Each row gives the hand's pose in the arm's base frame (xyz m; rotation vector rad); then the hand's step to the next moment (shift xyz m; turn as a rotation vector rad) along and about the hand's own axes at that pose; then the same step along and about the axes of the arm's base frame.
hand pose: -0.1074 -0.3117 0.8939 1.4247 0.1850 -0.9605
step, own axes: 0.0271 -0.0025 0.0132 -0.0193 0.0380 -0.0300
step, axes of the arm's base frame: 0.0098 -0.0234 -0.0164 0.0253 0.0297 0.0346
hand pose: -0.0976 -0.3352 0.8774 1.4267 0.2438 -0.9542
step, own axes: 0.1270 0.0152 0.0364 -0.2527 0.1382 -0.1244
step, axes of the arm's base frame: 0.0756 -0.0868 -0.0666 -0.0161 0.1963 0.2443
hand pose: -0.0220 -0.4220 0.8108 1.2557 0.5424 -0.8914
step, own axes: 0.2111 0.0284 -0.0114 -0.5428 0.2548 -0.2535
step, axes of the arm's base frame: 0.1440 -0.0452 -0.1507 -0.0704 0.4061 0.5040
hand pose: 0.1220 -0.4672 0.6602 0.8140 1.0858 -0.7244
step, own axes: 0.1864 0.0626 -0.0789 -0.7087 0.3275 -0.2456
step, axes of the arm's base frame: 0.0720 0.0789 -0.1830 -0.0566 0.4548 0.6780
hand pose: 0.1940 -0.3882 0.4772 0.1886 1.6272 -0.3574
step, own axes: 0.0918 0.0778 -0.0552 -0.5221 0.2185 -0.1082
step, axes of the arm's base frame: -0.0343 0.0832 -0.0971 0.0190 0.2890 0.4982
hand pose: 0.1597 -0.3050 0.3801 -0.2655 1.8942 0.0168
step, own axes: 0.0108 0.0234 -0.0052 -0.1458 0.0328 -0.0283
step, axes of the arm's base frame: -0.0127 0.0202 -0.0111 0.0125 0.0535 0.1418
